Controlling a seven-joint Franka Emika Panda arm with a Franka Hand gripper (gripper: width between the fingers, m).
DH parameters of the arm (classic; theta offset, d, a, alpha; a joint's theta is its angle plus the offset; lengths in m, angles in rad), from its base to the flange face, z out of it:
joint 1: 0 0.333 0 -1.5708
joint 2: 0 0 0 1.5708
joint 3: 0 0.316 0.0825 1.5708
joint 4: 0 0 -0.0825 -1.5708
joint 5: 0 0.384 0 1.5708
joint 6: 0 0 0.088 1.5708
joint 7: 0 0.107 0 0
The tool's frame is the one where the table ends.
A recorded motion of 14 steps. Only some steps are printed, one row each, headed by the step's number.
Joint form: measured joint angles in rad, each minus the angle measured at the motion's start. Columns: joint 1, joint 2, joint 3, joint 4, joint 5, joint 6, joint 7.
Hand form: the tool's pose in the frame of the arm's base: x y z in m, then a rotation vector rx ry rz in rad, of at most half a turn. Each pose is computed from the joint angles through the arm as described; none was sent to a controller.
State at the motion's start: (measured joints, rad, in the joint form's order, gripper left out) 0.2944 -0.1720 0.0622 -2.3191 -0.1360 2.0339 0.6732
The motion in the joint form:
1: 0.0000 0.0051 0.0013 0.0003 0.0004 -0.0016 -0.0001
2: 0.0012 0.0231 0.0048 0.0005 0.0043 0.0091 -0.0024
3: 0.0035 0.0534 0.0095 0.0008 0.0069 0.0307 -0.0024
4: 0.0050 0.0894 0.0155 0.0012 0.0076 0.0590 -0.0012
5: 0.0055 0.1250 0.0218 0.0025 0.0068 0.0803 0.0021
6: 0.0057 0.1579 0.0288 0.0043 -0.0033 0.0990 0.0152
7: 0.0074 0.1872 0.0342 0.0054 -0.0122 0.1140 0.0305
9: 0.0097 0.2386 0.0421 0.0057 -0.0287 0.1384 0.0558
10: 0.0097 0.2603 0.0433 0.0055 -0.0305 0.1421 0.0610
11: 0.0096 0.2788 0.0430 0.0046 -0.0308 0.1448 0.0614
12: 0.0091 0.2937 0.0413 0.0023 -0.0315 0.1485 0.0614
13: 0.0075 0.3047 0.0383 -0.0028 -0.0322 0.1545 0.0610
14: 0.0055 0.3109 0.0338 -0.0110 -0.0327 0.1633 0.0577
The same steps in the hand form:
1: 0.4428 0.1578 0.4001 2.9473 -0.3688 -0.0616
2: 0.4442 0.1610 0.3925 2.9490 -0.3588 -0.0741
3: 0.4468 0.1660 0.3798 2.9506 -0.3457 -0.0880
4: 0.4499 0.1716 0.3647 2.9523 -0.3314 -0.0997
5: 0.4522 0.1763 0.3496 2.9493 -0.3202 -0.1176
6: 0.4538 0.1806 0.3357 2.9394 -0.3145 -0.1274
7: 0.4545 0.1845 0.3229 2.9292 -0.3134 -0.1383
9: 0.4544 0.1899 0.2995 2.9096 -0.3106 -0.1617
10: 0.4537 0.1904 0.2890 2.9001 -0.3110 -0.1842
11: 0.4530 0.1900 0.2798 2.8924 -0.3087 -0.2063
12: 0.4522 0.1886 0.2718 2.8857 -0.3083 -0.2242
13: 0.4513 0.1860 0.2649 2.8805 -0.3110 -0.2382
14: 0.4502 0.1824 0.2594 2.8782 -0.3128 -0.2474

